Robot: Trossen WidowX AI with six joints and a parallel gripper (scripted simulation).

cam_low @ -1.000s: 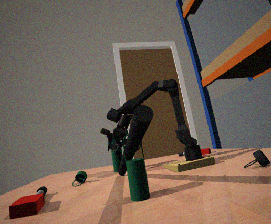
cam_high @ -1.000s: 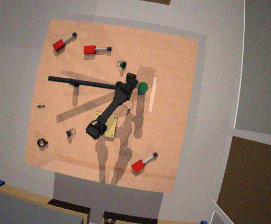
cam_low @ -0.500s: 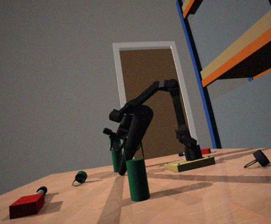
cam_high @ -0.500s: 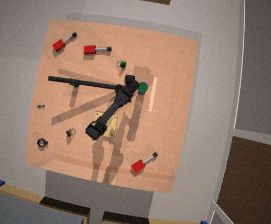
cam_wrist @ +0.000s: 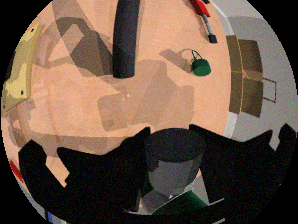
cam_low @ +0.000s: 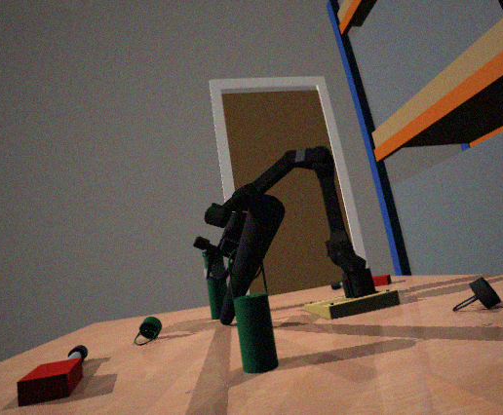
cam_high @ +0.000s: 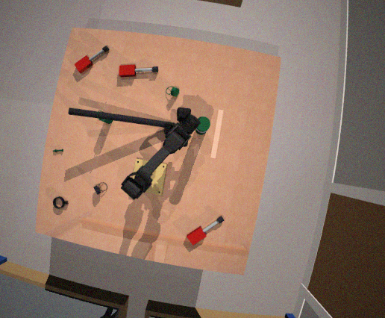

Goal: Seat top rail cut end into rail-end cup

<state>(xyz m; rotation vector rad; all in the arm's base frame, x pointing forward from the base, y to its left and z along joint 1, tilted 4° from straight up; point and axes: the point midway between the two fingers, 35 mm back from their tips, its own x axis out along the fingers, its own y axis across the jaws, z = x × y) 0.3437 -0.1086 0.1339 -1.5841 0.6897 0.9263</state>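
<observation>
My gripper tip is 1 cm past the grey rail-end cup, 3 cm to the left of it and 3 cm below it. Also, from my gripper tip: small green bolt (36 cm behind, 66 cm to the left, 10 cm below); then green line post (10 cm behind, 42 cm to the left, 1 cm below); then spare green loop cap (16 cm ahead, 13 cm to the left, 10 cm below).
</observation>
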